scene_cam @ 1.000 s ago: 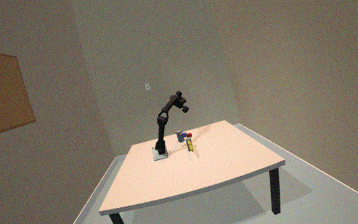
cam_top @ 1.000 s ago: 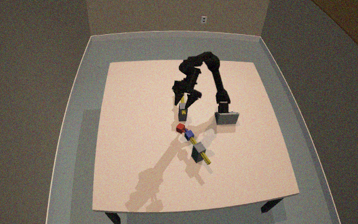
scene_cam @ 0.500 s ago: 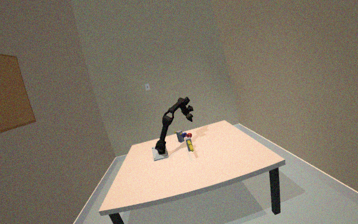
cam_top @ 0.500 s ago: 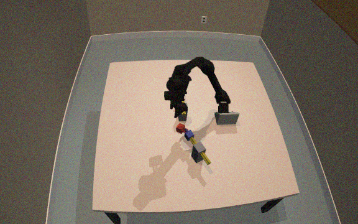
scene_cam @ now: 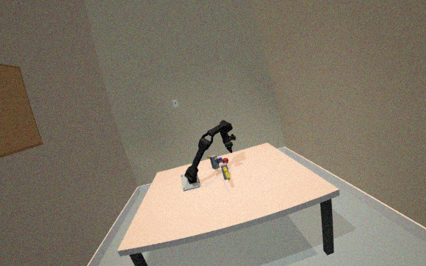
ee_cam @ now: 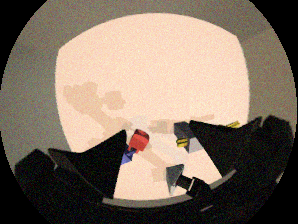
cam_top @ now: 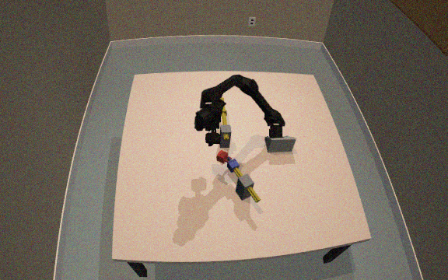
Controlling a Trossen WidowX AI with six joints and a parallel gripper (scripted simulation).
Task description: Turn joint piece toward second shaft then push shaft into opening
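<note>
My gripper tip is 8 cm above the red joint piece, 7 cm past it and 5 cm to the right of it.
</note>
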